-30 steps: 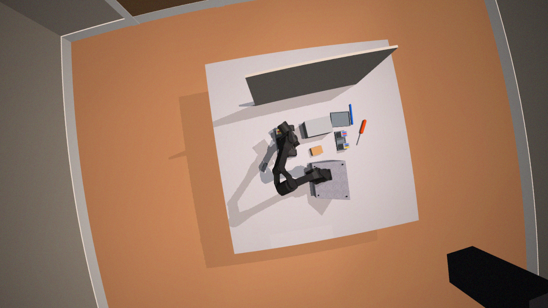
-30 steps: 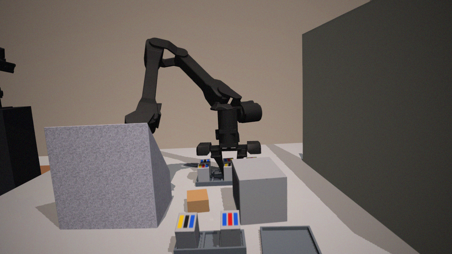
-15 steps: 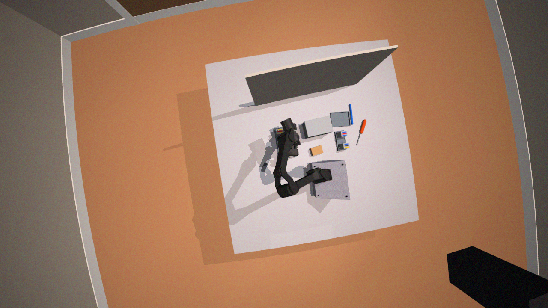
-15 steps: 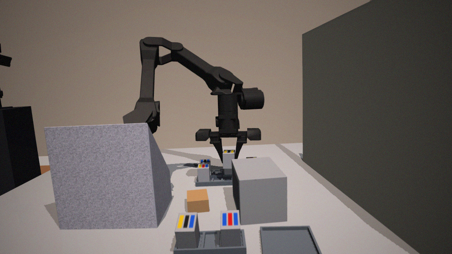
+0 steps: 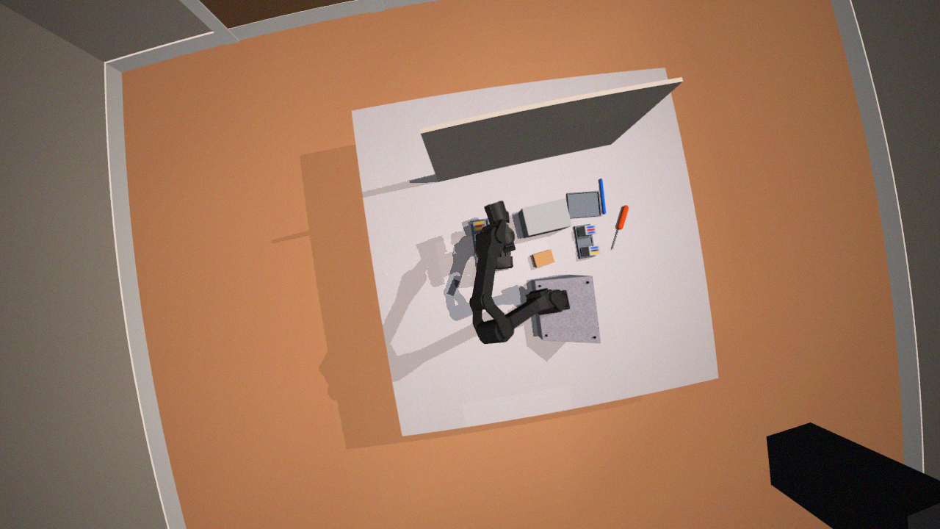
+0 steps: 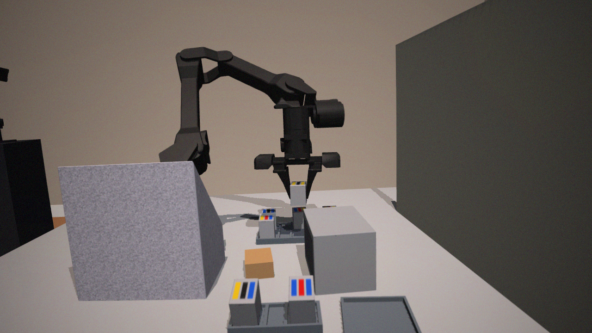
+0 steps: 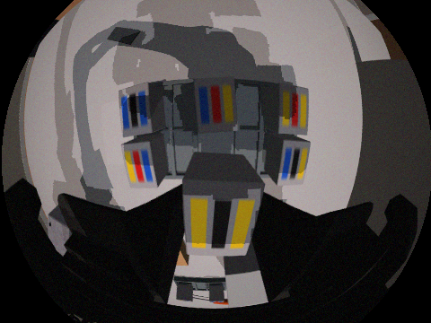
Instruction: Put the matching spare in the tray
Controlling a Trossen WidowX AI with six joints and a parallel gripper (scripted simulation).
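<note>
The tray lies 9 cm ahead of my gripper tip, 36 cm to the right of it and 9 cm below it. Round my gripper tip: orange box (9 cm behind, 16 cm to the right, 8 cm below); dark flat piece (13 cm behind, 19 cm to the left, 9 cm below); mounted unit (6 cm ahead, 18 cm to the right, 4 cm below).
</note>
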